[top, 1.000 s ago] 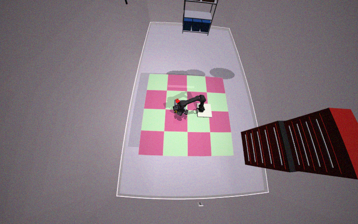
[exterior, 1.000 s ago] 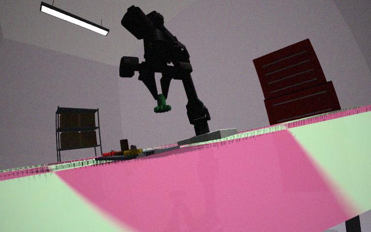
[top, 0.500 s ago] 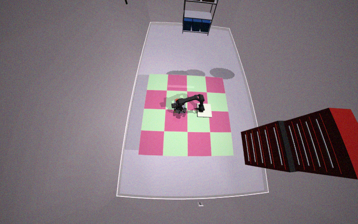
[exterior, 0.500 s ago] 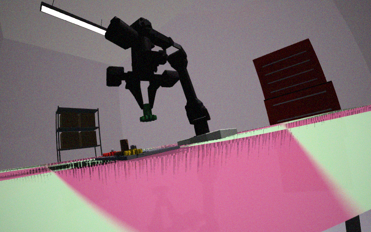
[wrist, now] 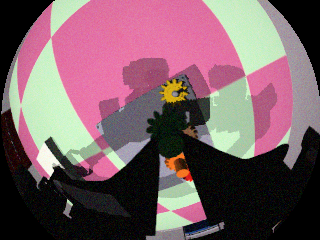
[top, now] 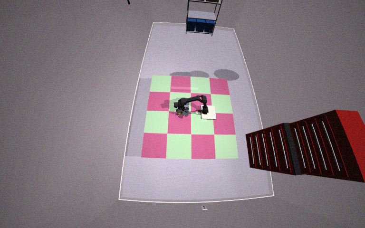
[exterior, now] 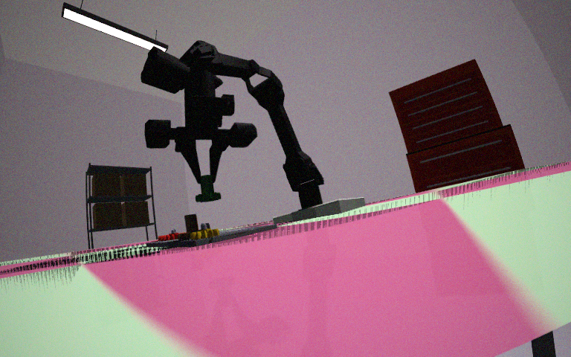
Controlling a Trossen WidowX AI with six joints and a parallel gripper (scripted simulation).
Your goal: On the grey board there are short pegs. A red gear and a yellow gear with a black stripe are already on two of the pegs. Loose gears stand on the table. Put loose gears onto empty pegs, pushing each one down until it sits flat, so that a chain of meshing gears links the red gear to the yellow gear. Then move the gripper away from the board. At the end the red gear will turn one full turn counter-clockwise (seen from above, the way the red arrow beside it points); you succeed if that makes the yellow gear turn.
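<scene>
The yellow gear is 30 mm ahead of my gripper tip, 20 mm to the left of it and 80 mm below it. The rest, counted from my gripper tip: green gear: 10 mm below; then grey board: 20 mm behind, 70 mm to the right, 90 mm below; then brown gear: 10 mm ahead, 50 mm to the right, 70 mm below.
</scene>
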